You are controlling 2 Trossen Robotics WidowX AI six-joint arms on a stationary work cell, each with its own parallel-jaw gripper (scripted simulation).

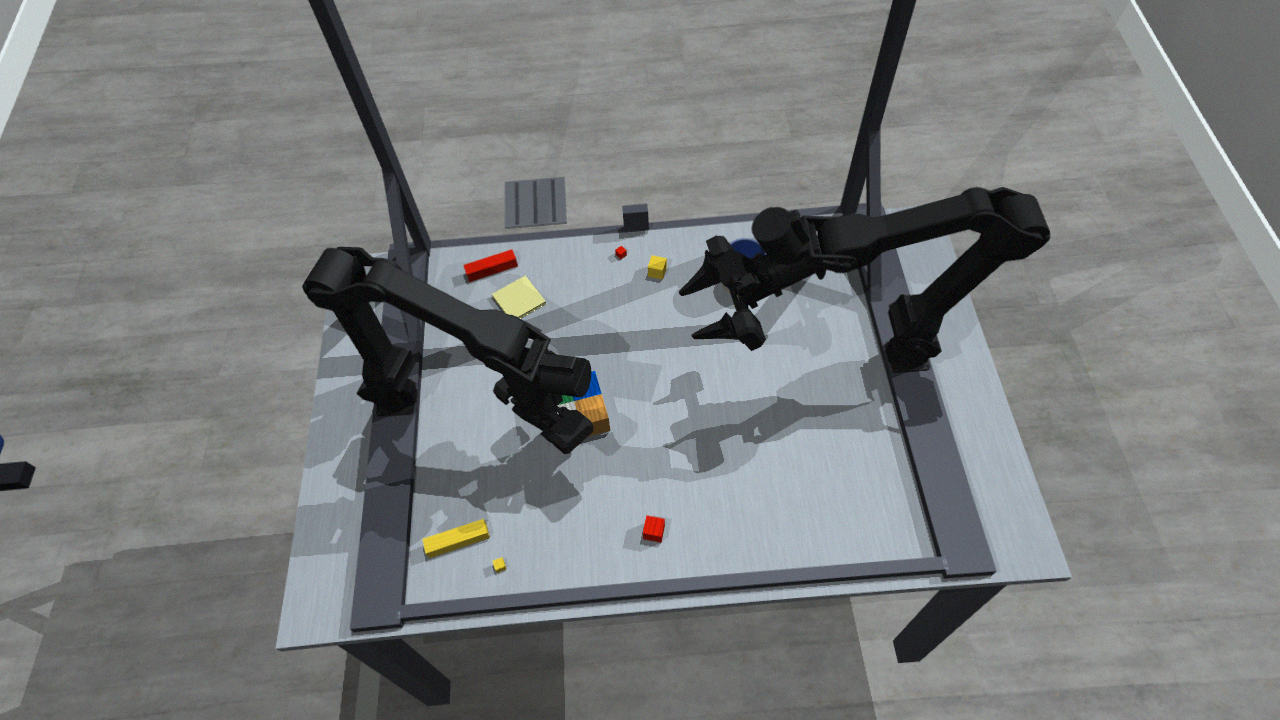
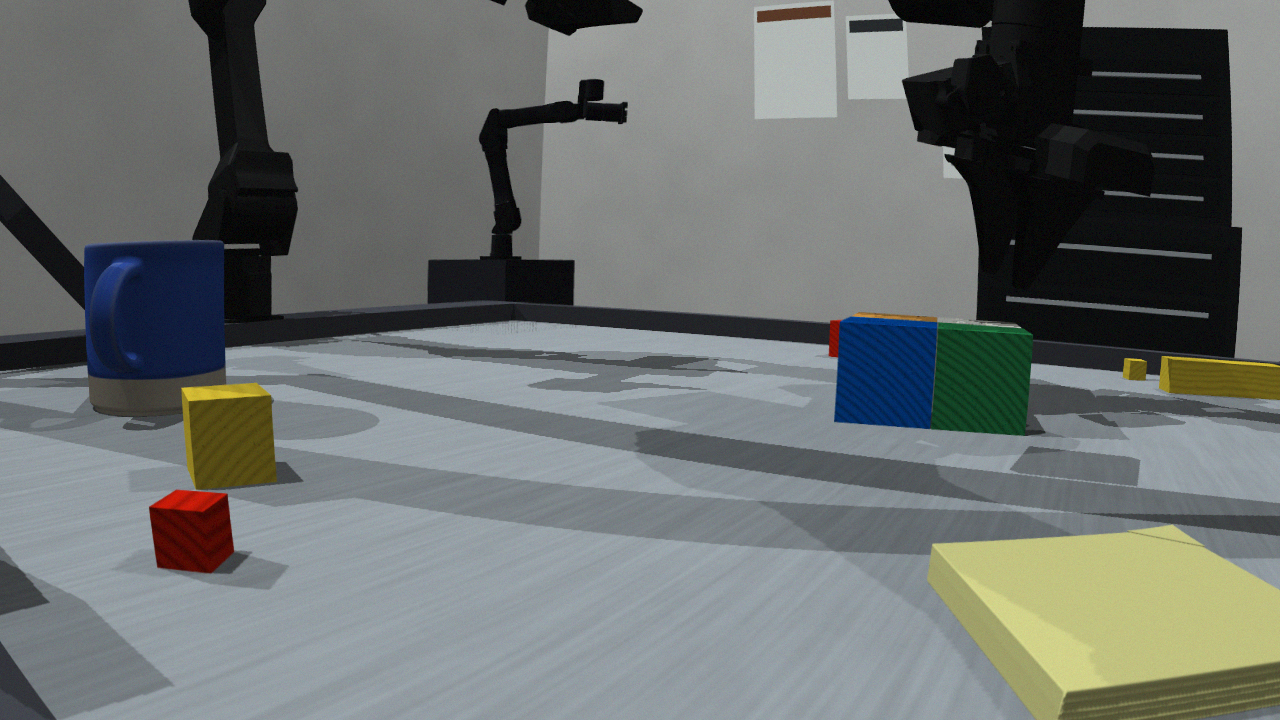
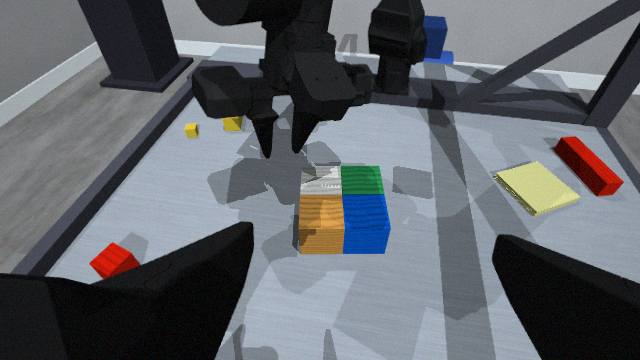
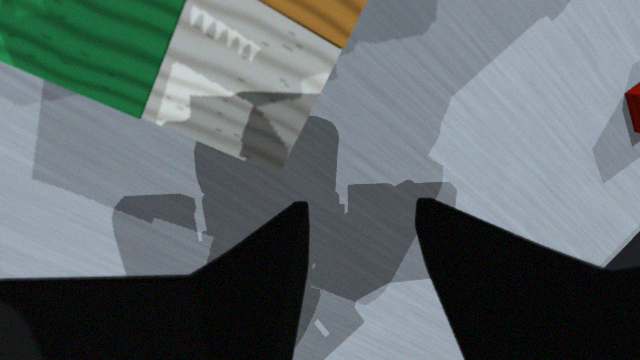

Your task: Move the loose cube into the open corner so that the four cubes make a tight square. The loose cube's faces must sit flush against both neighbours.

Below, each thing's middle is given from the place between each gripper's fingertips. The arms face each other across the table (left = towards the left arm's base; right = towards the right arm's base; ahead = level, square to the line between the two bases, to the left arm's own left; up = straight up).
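My right gripper is 9 cm past the green cube [image 2: 982, 379], 1 cm to the right of it and 8 cm above it. Still counting from my right hand, there's the blue cube [image 2: 885, 376], 10 cm behind, 5 cm to the left and 8 cm below, and the orange cube [image 1: 593, 408], which is 6 cm to the left, 5 cm behind and 8 cm below. The white cube [image 4: 245, 85] is 5 cm behind my right hand, 1 cm to the left of it and 8 cm below it.
The orange cube is 200 mm to the right of my left hand [image 1: 686, 315], 50 mm ahead of it and 230 mm below it. From that same left hand you get the blue cube 210 mm to the right and 230 mm below, the white cube 250 mm to the right, 60 mm ahead and 230 mm below, and the blue mug [image 2: 171, 315] 230 mm behind, 100 mm to the left and 220 mm below. Going by its middle, the blue cube is nearer to my right gripper than to my left hand, and going by its middle, the orange cube is nearer to my right gripper than to my left hand too.
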